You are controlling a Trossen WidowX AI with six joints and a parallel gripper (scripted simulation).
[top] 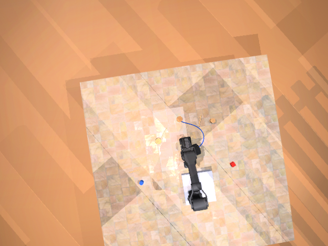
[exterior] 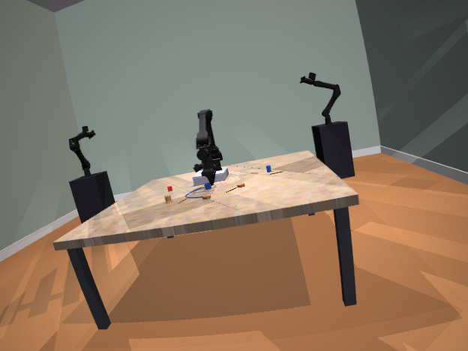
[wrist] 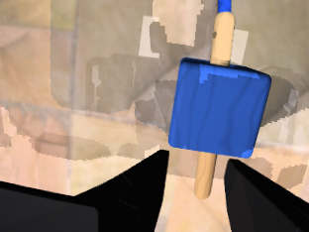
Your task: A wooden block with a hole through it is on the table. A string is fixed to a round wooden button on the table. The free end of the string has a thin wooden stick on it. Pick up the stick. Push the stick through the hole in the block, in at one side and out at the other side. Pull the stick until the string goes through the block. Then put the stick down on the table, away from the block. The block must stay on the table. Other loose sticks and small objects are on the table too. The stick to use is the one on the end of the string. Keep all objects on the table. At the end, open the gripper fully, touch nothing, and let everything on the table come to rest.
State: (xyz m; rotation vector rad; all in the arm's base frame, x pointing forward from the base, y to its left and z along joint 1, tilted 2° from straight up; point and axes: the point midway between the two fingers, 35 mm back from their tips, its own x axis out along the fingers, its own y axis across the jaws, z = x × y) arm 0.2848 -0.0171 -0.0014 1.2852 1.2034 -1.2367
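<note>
Now: the blue cube 3 cm to the right of my gripper tip. Round my gripper tip: thin wooden stick (4 cm to the right); then red cube (29 cm to the right, 17 cm behind); then wooden block (22 cm to the right, 15 cm ahead).
</note>
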